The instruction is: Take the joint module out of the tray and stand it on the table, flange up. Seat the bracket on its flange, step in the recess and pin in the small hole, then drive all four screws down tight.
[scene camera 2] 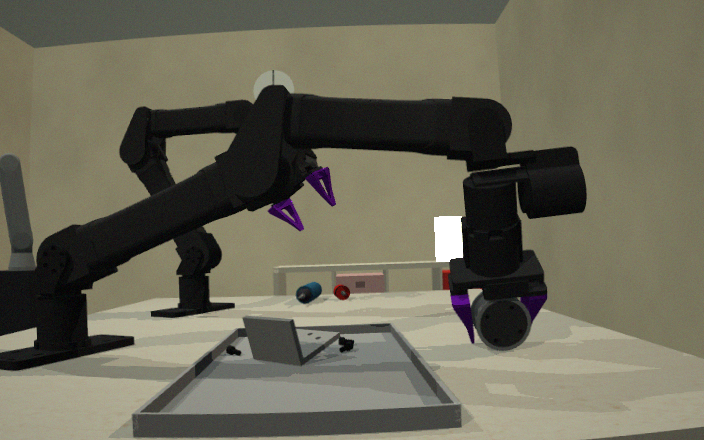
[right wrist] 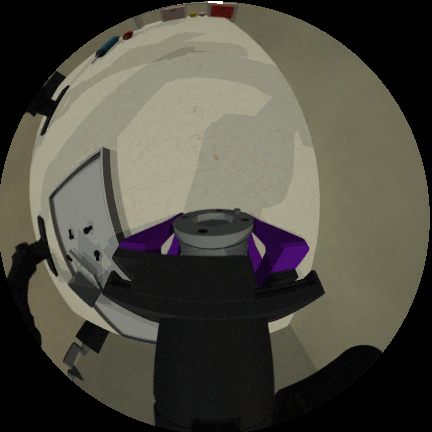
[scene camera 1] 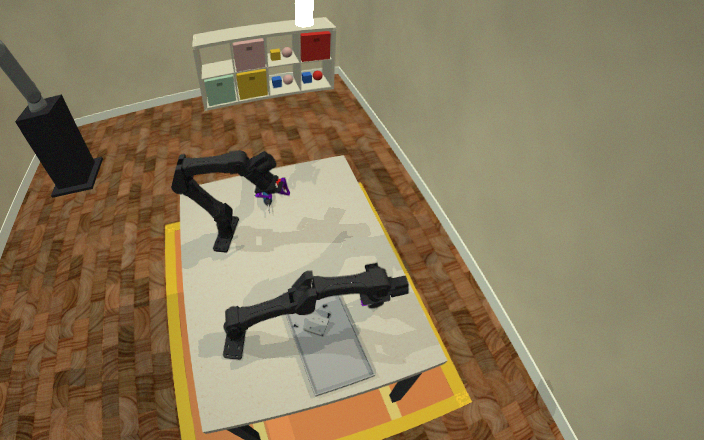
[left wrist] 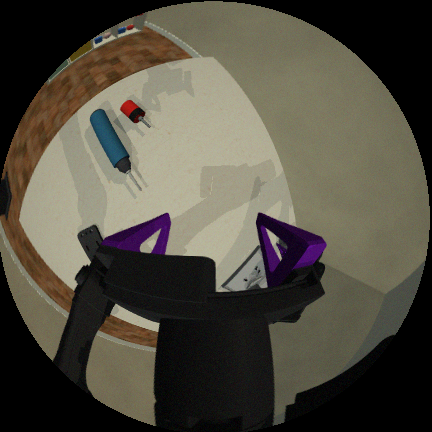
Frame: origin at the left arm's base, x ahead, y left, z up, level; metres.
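Seen in the pictures: left gripper, fingertip midpoint: (scene camera 2: 317, 218) (scene camera 1: 280, 195) (left wrist: 212, 217); right gripper, fingertip midpoint: (scene camera 2: 498, 338) (right wrist: 212, 217) (left wrist: 279, 238); left arm's base, origin of the base link: (scene camera 2: 194, 311) (scene camera 1: 226, 234); right arm's base, origin of the base link: (scene camera 2: 63, 354) (right wrist: 46, 246) (scene camera 1: 236, 334).
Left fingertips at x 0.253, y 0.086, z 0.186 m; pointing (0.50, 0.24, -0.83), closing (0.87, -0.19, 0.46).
Note:
Pixels of each thing's top centre, then the offset from my left fingertips to it. "*": a spot on its surface instead.
- grey joint module, middle of its top: (right wrist: 219, 277) (scene camera 2: 498, 284) 0.336 m right, 0.412 m ahead, 0.112 m down
- tray, middle of its top: (scene camera 2: 308, 353) (right wrist: 100, 291) (scene camera 1: 324, 334) (left wrist: 258, 282) 0.500 m right, 0.245 m ahead, 0.170 m down
- blue screwdriver, surface spot: (scene camera 2: 309, 292) * 0.108 m left, 0.084 m back, 0.159 m down
- short red driver, middle of its top: (scene camera 2: 342, 285) (left wrist: 136, 111) 0.221 m left, 0.055 m back, 0.152 m down
My right gripper (scene camera 2: 501, 333) (right wrist: 212, 217) is shut on the grey joint module (scene camera 2: 502, 322) (right wrist: 213, 237), beside the tray (scene camera 1: 342, 385) (scene camera 2: 295, 422). The module lies horizontal, its black end toward scene camera 2; its flange, with holes and a small pin, shows in the right wrist view. Whether it touches the table is unclear. The L-shaped grey bracket (scene camera 1: 317, 324) (scene camera 2: 275, 339) (right wrist: 86, 288) and several black screws (scene camera 1: 295, 325) (scene camera 2: 233, 350) (right wrist: 88, 229) are in the tray. My left gripper (scene camera 2: 318, 216) (left wrist: 212, 217) is open and empty, above the table.
A blue screwdriver (scene camera 2: 309, 292) (left wrist: 109, 139) (right wrist: 107, 46) and a short red driver (scene camera 2: 341, 292) (left wrist: 131, 110) (right wrist: 128, 35) lie near the table's far end. The right arm (scene camera 1: 264, 308) reaches over the tray. A shelf unit (scene camera 1: 264, 31) stands beyond the table.

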